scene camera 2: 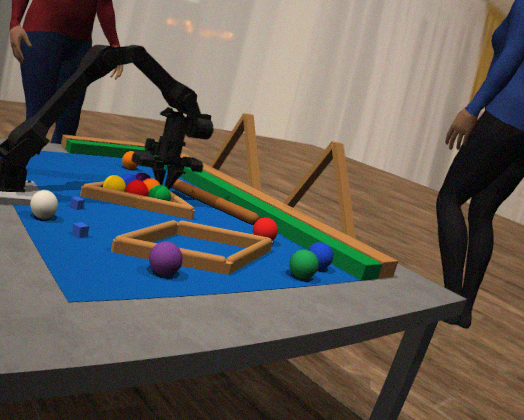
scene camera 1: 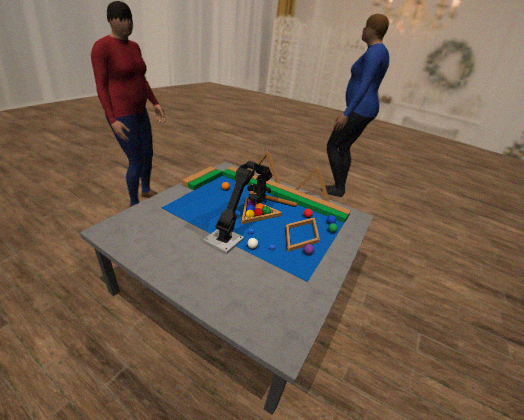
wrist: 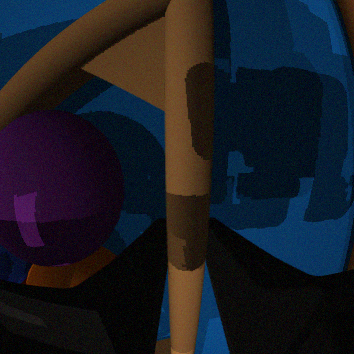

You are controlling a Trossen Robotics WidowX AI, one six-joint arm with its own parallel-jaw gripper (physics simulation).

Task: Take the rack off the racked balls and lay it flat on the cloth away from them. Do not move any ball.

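Frame: origin at the arm's base, x ahead, y left, z up, level; millimetres.
Where they show: gripper, fingertip midpoint: (wrist: 185,226); arm's base, link origin: (scene camera 2: 7,187) (scene camera 1: 224,238).
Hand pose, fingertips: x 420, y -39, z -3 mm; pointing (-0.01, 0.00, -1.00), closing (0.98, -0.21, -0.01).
Each offset is from my fingertips to the top centre of the thing. Level surfaces: height alone.
The triangular wooden rack {dz +19, dx -54, dy +13 mm} (scene camera 1: 262,218) (scene camera 2: 140,202) (wrist: 189,170) lies around the racked balls on the blue cloth {dz -11 mm} (scene camera 1: 190,205) (scene camera 2: 100,280). Inside it are a yellow ball {dz +45, dx -153, dy +0 mm} (scene camera 1: 250,214) (scene camera 2: 114,185), a red ball {dz +45, dx -111, dy -38 mm} (scene camera 1: 258,212) (scene camera 2: 136,188), a green ball {dz +45, dx -68, dy -77 mm} (scene camera 1: 267,210) (scene camera 2: 160,193) and several more, among them a dark purple ball {dz +45, dx -44, dy +35 mm} (wrist: 60,185) left of the held bar in the wrist view. My gripper (scene camera 2: 166,185) (wrist: 185,226) points down at the rack's far side and is shut on one of its bars. The fingertips touch both sides of the bar.
A diamond-shaped wooden rack {dz +19, dx -163, dy -338 mm} (scene camera 1: 302,245) (scene camera 2: 205,261) lies near a loose purple ball {dz +45, dx -304, dy -407 mm} (scene camera 1: 308,249) (scene camera 2: 165,259). A brown stick {dz +18, dx +122, dy -56 mm} (scene camera 1: 281,201) (scene camera 2: 220,202) lies beside the green rail (scene camera 2: 310,227). A white ball {dz +45, dx -399, dy -120 mm} (scene camera 1: 252,243) (scene camera 2: 44,204) and small blue cubes are near the arm's base.
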